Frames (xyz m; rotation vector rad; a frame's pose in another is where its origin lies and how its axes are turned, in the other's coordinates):
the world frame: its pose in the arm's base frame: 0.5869 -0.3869 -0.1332 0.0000 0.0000 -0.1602
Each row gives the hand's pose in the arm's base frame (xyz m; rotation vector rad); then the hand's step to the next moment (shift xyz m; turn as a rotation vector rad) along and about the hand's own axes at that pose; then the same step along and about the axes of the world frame.
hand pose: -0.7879 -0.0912 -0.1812 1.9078 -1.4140 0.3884
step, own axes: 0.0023 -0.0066 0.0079 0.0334 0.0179 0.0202
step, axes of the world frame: 0.0064 -0.0052 -0.0065 -0.0016 -0.0409 0.0131
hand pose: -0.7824 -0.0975 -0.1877 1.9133 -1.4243 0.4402
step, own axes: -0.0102 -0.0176 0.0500 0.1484 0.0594 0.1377
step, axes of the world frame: 0.0102 -0.0242 -0.0471 0.0098 -0.2100 0.0182
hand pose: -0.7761 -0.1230 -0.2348 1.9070 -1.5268 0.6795
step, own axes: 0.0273 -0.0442 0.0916 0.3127 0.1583 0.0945
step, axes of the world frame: 0.0628 -0.0682 -0.0499 -0.0376 -0.3141 0.1780
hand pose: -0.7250 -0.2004 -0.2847 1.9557 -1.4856 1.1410
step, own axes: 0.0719 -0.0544 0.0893 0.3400 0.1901 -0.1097
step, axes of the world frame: 0.1015 -0.0747 0.0150 -0.1551 -0.2059 0.3119
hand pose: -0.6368 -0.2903 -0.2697 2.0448 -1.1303 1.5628
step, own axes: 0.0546 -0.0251 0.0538 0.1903 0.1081 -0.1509
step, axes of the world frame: 0.0646 -0.0316 0.0366 -0.1555 -0.0666 0.2051
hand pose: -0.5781 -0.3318 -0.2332 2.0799 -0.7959 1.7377
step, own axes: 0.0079 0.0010 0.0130 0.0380 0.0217 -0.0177
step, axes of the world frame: 0.0120 -0.0080 0.0048 -0.0202 -0.0188 0.0383
